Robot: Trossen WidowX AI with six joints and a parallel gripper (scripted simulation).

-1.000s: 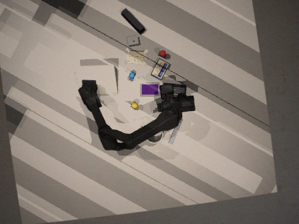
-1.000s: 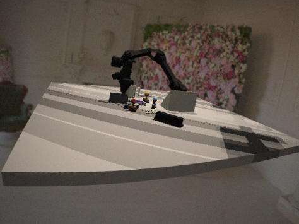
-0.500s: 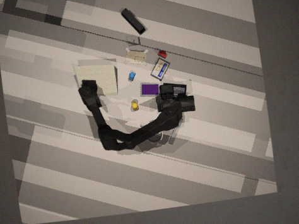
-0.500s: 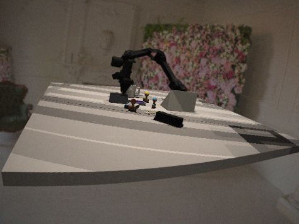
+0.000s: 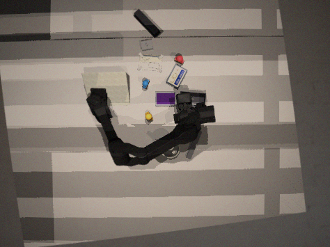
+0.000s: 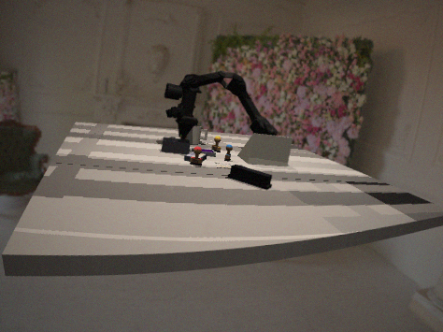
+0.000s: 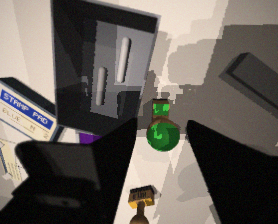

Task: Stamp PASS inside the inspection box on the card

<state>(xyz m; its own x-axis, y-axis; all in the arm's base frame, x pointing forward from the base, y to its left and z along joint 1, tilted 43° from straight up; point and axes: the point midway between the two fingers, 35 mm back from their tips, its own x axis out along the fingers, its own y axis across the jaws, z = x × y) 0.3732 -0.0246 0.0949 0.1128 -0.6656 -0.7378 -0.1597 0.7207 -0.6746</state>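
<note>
My gripper tip is 20 mm above the green-knobbed stamp and 10 mm past it. Round my gripper tip: grey bar: 130 mm to the right, 40 mm below, 40 mm ahead; then dark tray: 60 mm to the left, 30 mm below, 30 mm ahead; then purple ink pad: 90 mm behind, 70 mm to the left, 40 mm below.
</note>
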